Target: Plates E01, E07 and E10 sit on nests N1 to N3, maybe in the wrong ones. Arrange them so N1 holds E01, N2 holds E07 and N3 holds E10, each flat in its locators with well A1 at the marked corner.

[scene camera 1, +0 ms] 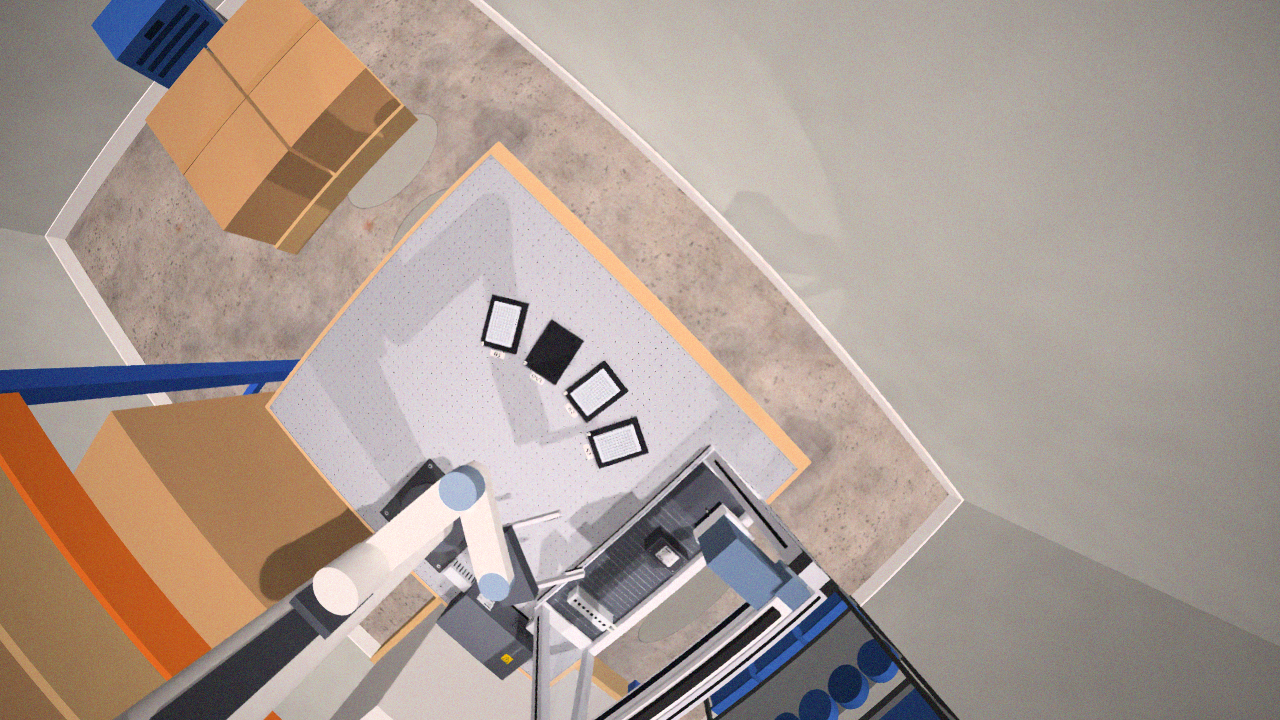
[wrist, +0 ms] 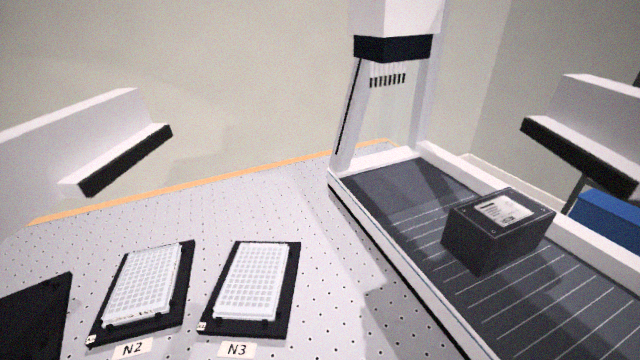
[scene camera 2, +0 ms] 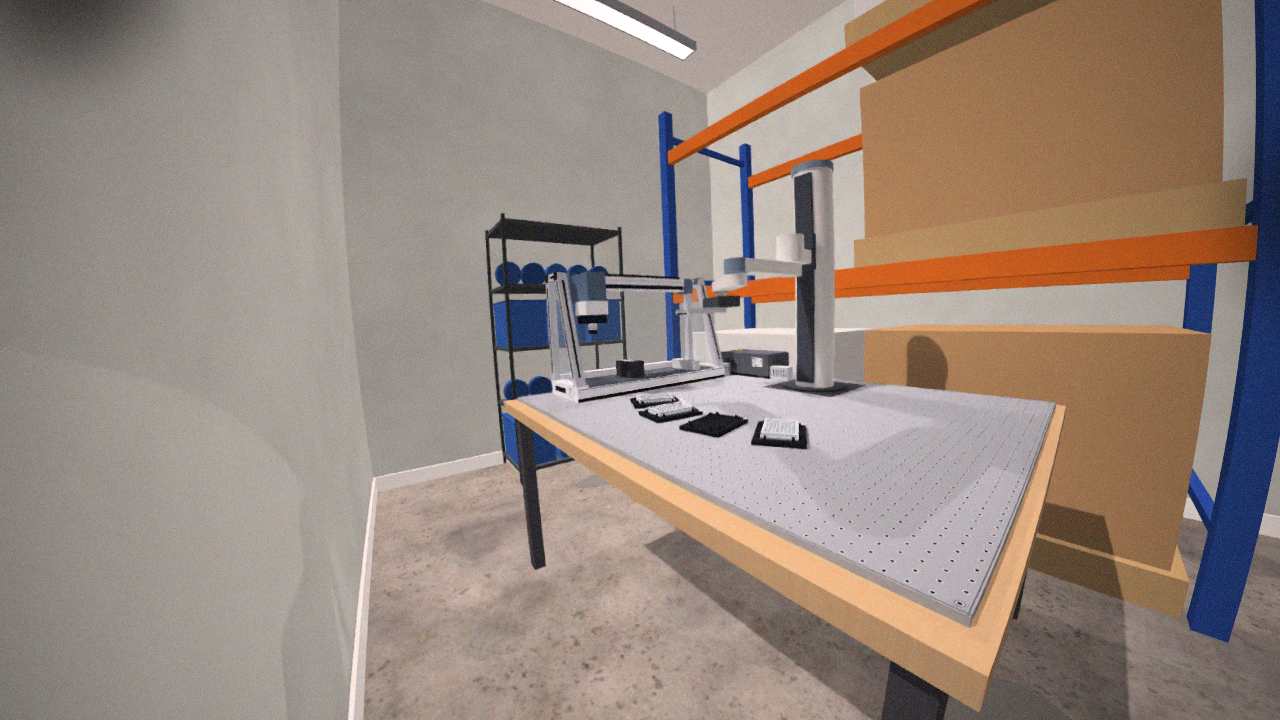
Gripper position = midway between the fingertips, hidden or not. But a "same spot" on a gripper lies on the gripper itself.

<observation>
My gripper shows in scene camera 1, in the wrist view (pixel 337 106) and in scene camera 2. One and the same spot on my gripper: (scene camera 2: pixel 718 304) is (scene camera 1: pixel 510 526). One and the same spot on a dark grey box: (scene camera 2: pixel 745 356) is (scene camera 1: pixel 499 619).
</observation>
